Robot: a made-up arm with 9 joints.
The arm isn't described. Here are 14 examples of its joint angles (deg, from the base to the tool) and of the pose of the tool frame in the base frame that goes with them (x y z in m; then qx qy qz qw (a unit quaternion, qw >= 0)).
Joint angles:
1: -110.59 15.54 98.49 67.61 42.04 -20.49 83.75 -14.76 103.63
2: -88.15 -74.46 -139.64 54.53 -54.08 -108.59 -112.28 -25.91 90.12
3: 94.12 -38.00 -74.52 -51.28 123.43 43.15 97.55 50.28 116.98
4: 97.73 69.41 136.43 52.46 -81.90 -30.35 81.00 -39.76 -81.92
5: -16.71 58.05 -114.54 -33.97 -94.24 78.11 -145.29 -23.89 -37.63
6: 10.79 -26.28 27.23 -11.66 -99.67 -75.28 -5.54 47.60 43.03
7: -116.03 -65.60 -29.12 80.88 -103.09 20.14 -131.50 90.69 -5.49
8: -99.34 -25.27 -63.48 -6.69 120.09 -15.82 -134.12 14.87 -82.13
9: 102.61 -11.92 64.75 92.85 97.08 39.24 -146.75 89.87 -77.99
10: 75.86 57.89 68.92 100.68 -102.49 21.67 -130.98 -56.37 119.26
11: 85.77 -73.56 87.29 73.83 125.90 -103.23 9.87 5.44 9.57
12: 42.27 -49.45 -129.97 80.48 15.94 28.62 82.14 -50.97 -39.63
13: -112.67 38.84 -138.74 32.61 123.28 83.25 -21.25 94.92 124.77
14: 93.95 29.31 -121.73 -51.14 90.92 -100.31 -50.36 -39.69 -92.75
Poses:
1: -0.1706 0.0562 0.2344 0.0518 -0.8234 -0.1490 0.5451
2: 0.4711 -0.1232 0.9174 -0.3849 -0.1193 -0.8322 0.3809
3: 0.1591 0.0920 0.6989 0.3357 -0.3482 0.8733 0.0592
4: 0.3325 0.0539 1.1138 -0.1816 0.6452 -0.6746 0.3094
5: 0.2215 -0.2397 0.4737 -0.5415 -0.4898 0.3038 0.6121
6: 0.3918 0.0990 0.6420 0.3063 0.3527 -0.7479 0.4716
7: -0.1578 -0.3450 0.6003 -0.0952 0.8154 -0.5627 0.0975
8: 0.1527 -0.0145 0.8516 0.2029 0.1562 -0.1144 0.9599
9: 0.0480 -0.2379 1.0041 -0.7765 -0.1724 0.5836 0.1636
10: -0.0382 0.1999 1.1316 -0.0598 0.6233 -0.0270 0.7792
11: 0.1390 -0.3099 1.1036 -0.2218 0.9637 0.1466 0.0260
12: -0.1056 -0.3613 0.5565 -0.9116 0.3316 -0.0402 0.2397
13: 0.0571 -0.3676 0.4763 0.7226 0.5303 0.3269 0.2995
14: 0.2093 -0.2225 0.6774 0.7343 -0.5207 -0.2282 0.3710
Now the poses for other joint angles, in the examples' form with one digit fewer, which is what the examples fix.
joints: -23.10 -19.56 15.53 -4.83 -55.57 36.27 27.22 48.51 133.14
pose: 0.132 0.245 0.428 0.239 0.746 0.480 0.395
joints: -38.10 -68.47 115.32 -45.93 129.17 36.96 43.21 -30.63 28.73
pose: 0.590 -0.073 0.617 -0.700 0.531 -0.464 0.111
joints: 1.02 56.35 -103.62 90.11 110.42 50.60 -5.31 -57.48 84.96
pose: 0.342 -0.278 0.559 -0.181 0.165 -0.487 0.838
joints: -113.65 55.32 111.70 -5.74 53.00 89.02 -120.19 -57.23 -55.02
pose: -0.134 -0.054 0.491 0.122 -0.346 -0.921 0.133
